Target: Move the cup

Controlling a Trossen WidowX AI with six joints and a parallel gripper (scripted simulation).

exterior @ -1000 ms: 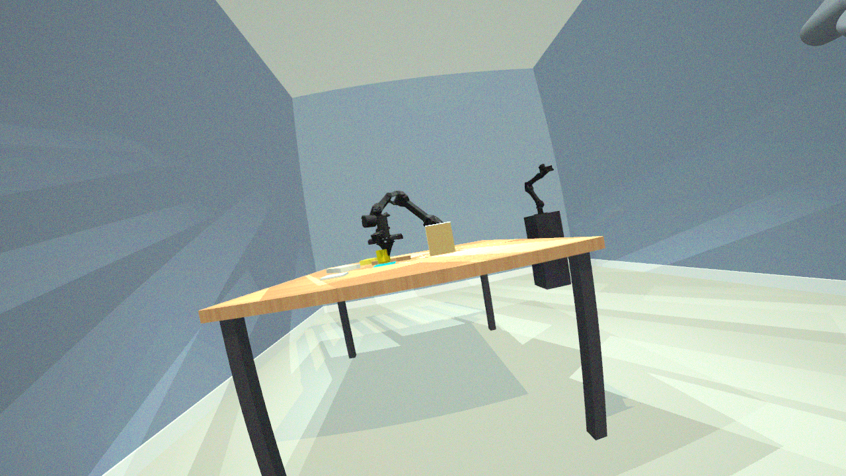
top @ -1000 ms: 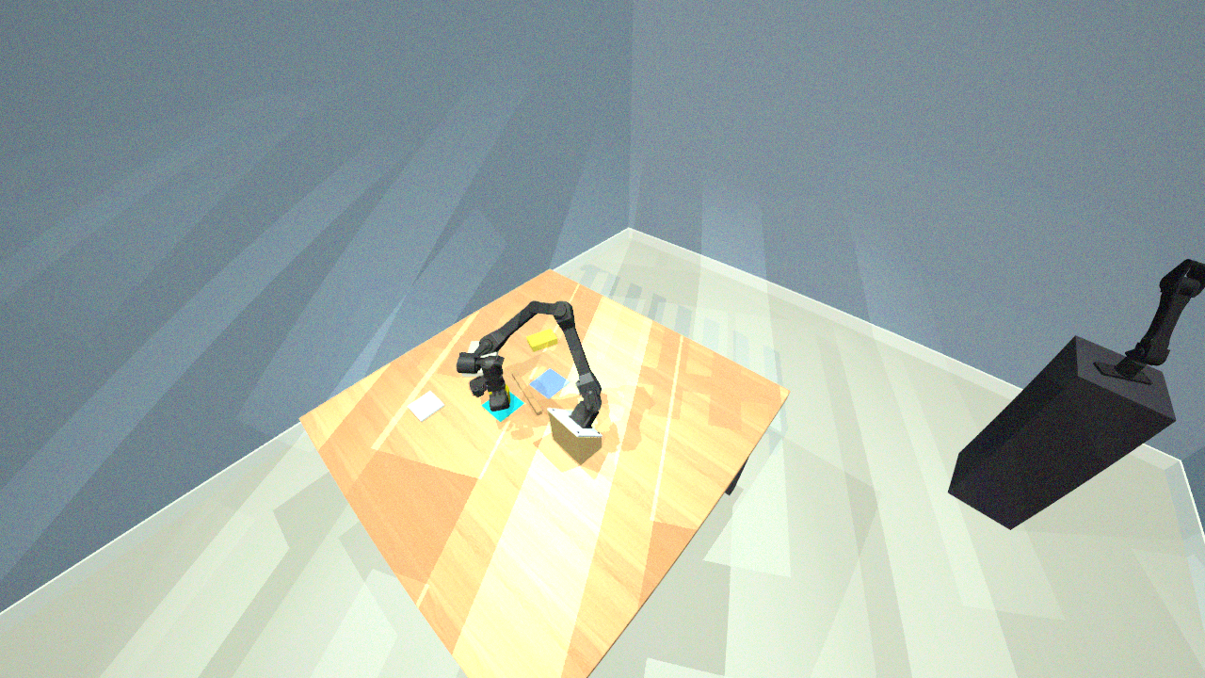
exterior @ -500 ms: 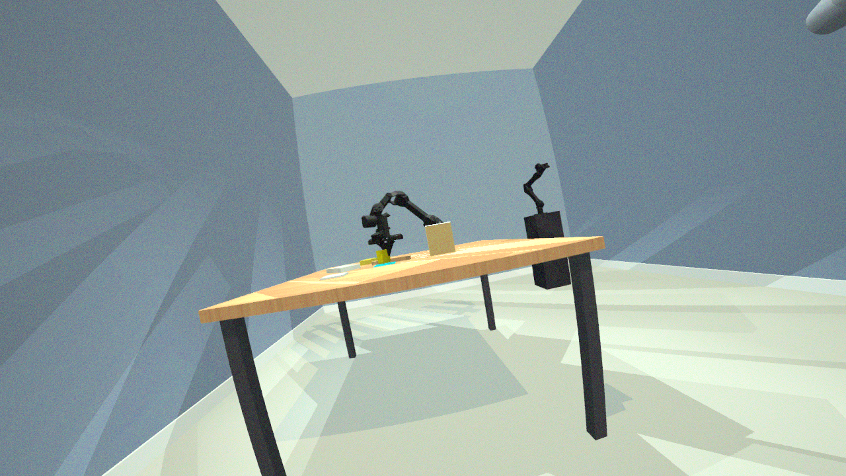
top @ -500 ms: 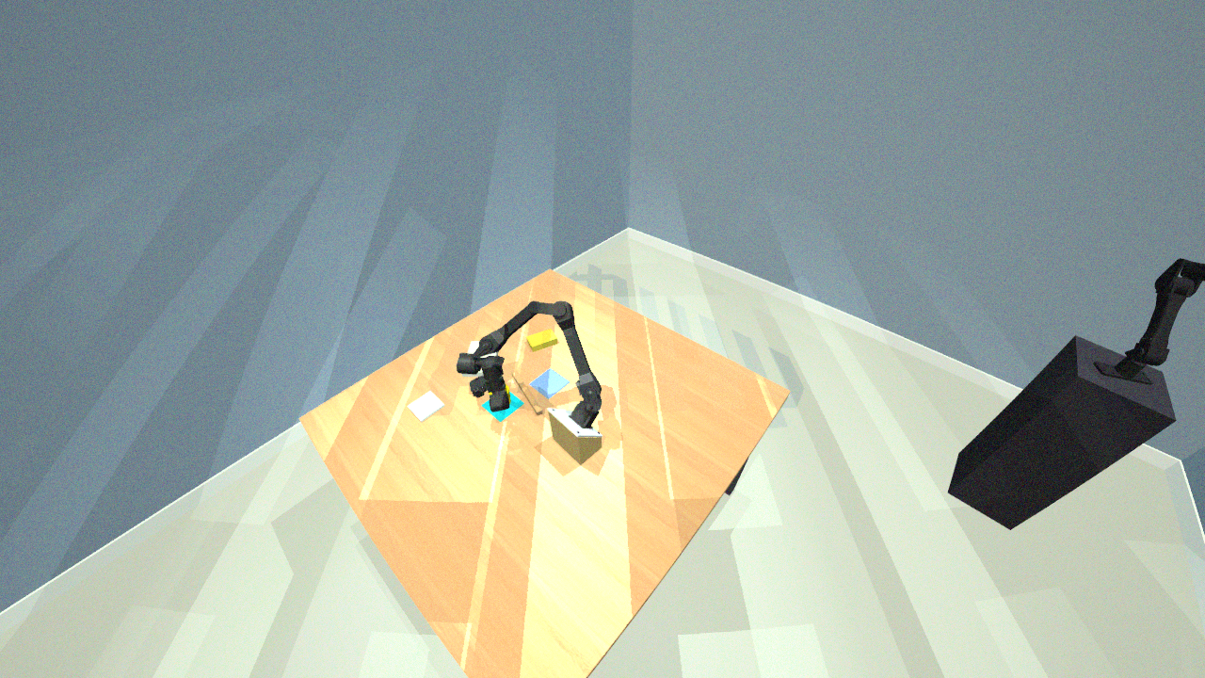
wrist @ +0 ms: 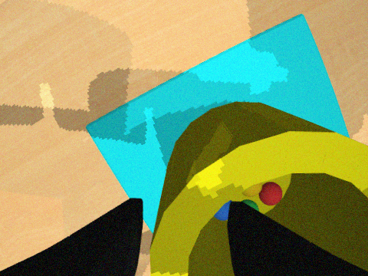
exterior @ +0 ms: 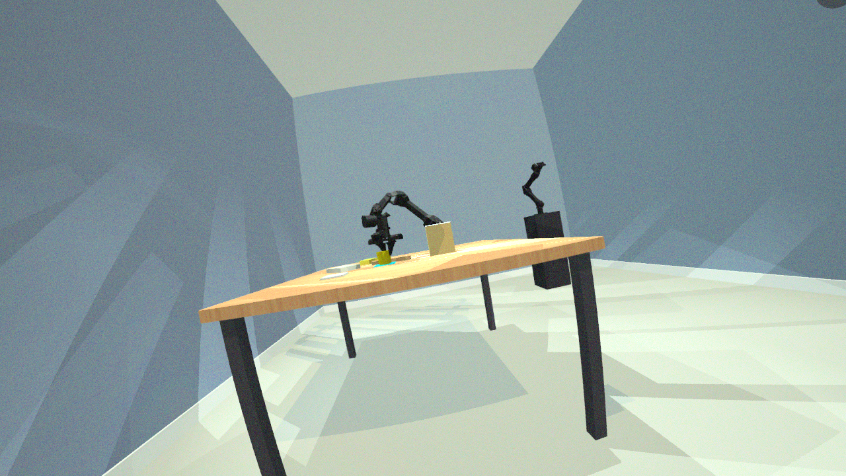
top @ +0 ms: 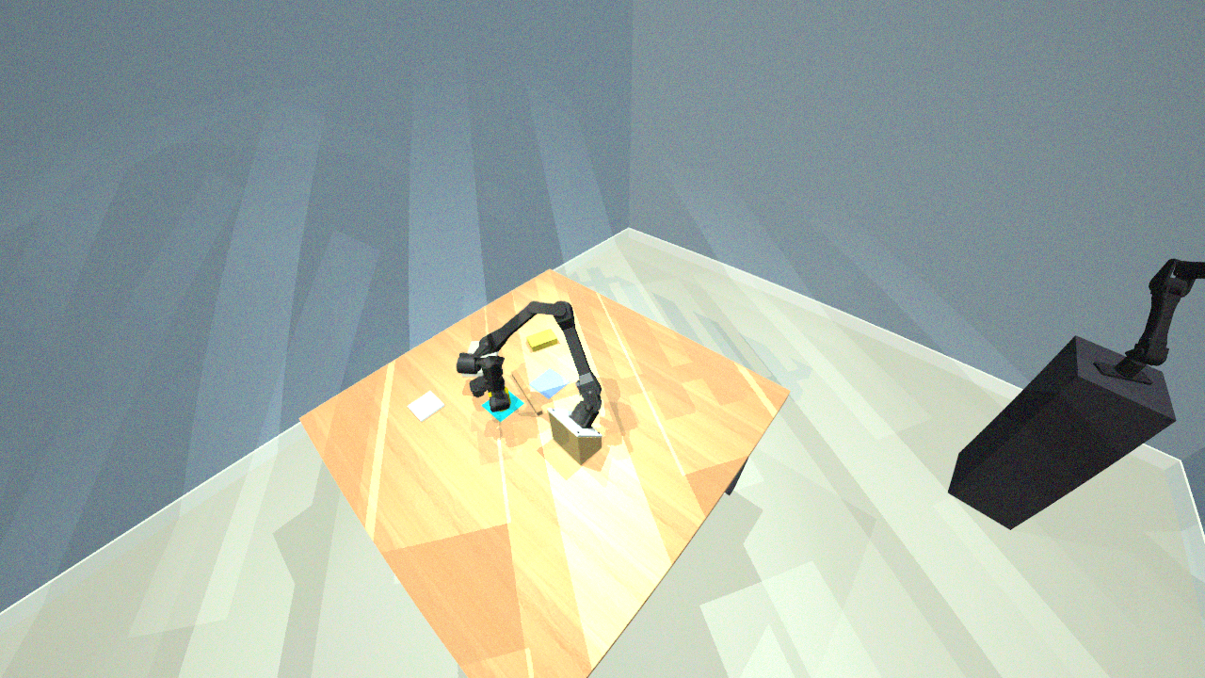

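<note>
The yellow cup lies 20 mm ahead of my gripper tip, 10 mm to the right of it and 10 mm below it. Also, from my gripper tip: green marble: 20 mm ahead, 30 mm to the right, 30 mm below; then red marble: 30 mm ahead, 20 mm to the right, 30 mm below; then cyan pad: 30 mm ahead, 10 mm to the right, 50 mm below.
</note>
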